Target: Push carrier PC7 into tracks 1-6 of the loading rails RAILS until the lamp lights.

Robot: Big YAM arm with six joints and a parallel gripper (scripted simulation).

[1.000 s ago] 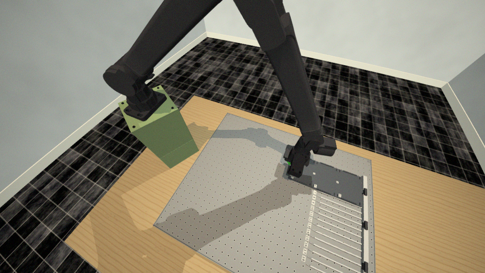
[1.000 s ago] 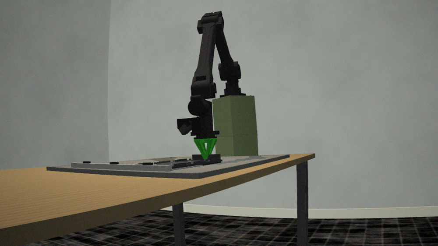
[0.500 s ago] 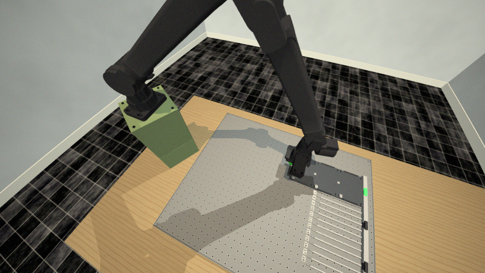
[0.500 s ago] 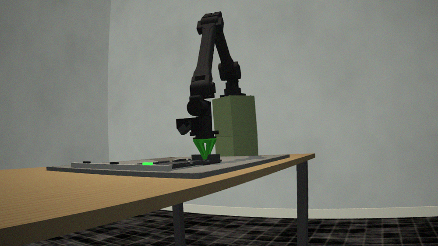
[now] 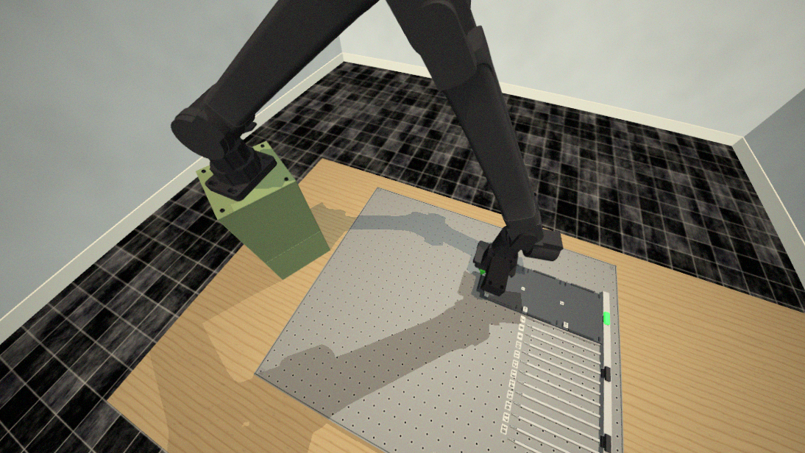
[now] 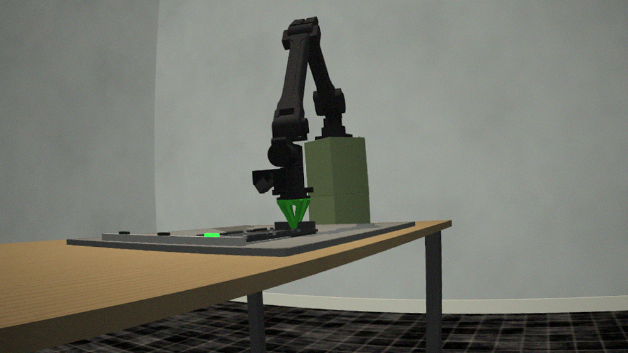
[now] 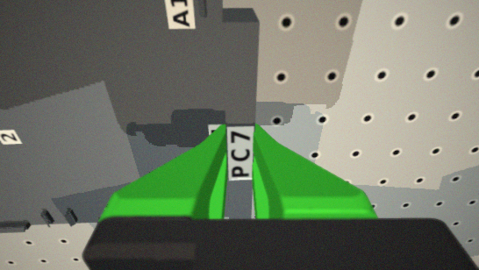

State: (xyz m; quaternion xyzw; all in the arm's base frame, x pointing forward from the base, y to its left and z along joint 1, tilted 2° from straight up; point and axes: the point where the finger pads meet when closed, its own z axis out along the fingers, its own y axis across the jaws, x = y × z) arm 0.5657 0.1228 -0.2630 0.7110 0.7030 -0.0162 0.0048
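My gripper is now 16 cm short of the carrier PC7.
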